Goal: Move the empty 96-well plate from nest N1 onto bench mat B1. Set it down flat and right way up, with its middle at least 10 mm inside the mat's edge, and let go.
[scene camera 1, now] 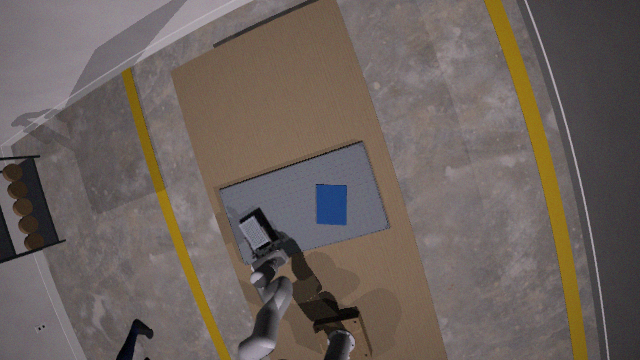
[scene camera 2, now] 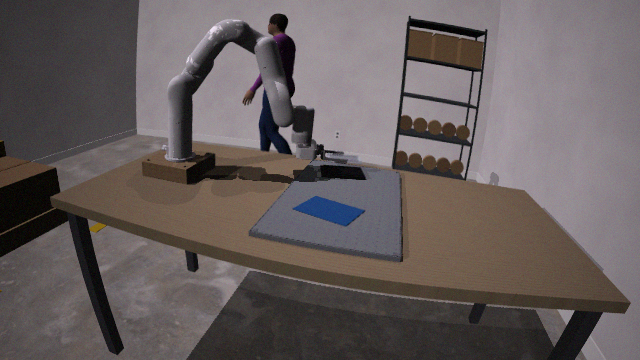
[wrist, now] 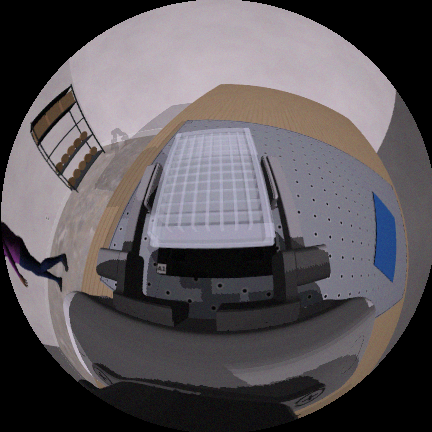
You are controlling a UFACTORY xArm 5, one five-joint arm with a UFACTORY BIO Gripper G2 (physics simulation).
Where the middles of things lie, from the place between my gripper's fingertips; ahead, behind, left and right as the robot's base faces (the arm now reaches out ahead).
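Black nest N1 (wrist: 200, 262): 60 mm below my hand, 10 mm behind it. Clear 96-well plate (wrist: 211, 193): right at my hand. Blue bench mat B1 (scene camera 1: 331, 199): my hand is 60 mm above it and 360 mm to the left of it.
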